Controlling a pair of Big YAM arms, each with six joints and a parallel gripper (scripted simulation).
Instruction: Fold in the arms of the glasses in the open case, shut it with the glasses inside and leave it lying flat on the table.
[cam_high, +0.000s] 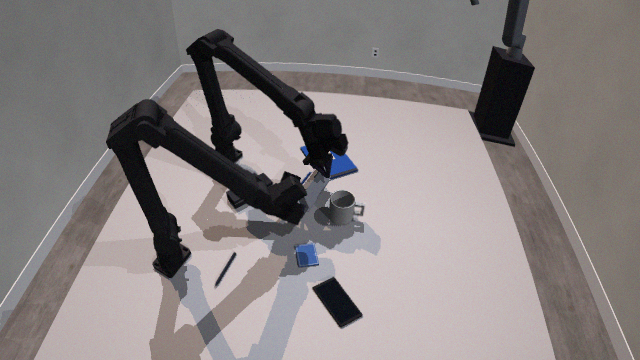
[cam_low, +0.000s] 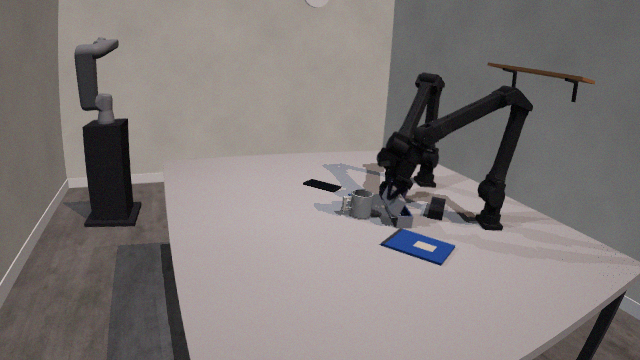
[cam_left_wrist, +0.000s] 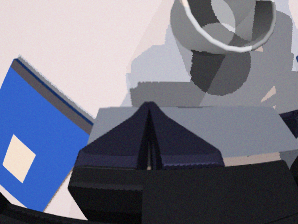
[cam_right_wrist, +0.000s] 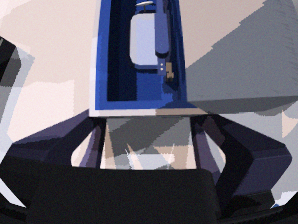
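My left hand is 50 mm past the glasses case, 30 mm to the left of it and 50 mm above it. The rest, counted from my left hand: grey mug: 70 mm ahead, 80 mm to the right, 60 mm below; then black box: 260 mm behind, 50 mm to the right, 80 mm below; then small blue notepad: 10 mm behind, 260 mm to the right, 90 mm below.
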